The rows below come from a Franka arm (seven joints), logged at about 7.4 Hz.
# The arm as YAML. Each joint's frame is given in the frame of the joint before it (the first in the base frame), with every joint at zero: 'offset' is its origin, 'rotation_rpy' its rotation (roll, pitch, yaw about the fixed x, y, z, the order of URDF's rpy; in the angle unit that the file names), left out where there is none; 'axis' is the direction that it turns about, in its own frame. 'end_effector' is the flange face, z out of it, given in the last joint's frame.
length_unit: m
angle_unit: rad
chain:
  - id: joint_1
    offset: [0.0, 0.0, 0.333]
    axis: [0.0, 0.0, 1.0]
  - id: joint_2
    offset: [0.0, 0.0, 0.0]
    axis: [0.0, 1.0, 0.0]
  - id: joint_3
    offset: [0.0, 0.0, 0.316]
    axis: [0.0, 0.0, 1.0]
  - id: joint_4
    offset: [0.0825, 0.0, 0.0]
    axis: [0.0, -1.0, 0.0]
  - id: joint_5
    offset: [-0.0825, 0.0, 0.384]
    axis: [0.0, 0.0, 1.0]
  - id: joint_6
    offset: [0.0, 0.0, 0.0]
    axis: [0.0, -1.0, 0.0]
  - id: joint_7
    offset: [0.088, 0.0, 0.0]
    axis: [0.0, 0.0, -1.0]
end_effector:
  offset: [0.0, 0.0, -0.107]
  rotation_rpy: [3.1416, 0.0, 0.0]
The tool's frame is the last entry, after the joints.
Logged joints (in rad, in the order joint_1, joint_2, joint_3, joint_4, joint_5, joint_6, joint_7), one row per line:
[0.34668 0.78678 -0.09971 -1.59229 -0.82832 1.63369 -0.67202]
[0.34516 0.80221 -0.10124 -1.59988 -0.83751 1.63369 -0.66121]
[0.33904 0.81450 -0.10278 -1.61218 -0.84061 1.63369 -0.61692]
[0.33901 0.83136 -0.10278 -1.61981 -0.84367 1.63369 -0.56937]
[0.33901 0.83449 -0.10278 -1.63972 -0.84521 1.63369 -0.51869]
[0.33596 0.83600 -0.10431 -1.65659 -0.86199 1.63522 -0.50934]
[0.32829 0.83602 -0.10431 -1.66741 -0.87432 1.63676 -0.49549]
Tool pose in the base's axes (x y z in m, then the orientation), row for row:
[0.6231 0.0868 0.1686 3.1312 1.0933 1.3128]
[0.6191 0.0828 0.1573 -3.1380 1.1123 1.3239]
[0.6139 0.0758 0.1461 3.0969 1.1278 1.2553]
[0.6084 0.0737 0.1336 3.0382 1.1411 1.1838]
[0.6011 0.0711 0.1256 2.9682 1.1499 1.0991]
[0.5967 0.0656 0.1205 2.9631 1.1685 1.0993]
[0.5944 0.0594 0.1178 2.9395 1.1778 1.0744]
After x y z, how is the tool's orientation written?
As angles about the fixed x, y, z axes (roll, pitch, yaw), in radians.
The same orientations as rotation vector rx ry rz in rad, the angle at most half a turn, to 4 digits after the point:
[1.7737 1.3753 -1.0748]
[1.7595 1.3679 -1.0952]
[1.7713 1.3237 -1.1027]
[1.7775 1.2827 -1.1035]
[1.7874 1.2382 -1.1010]
[1.7682 1.2326 -1.1126]
[1.7627 1.2185 -1.1160]

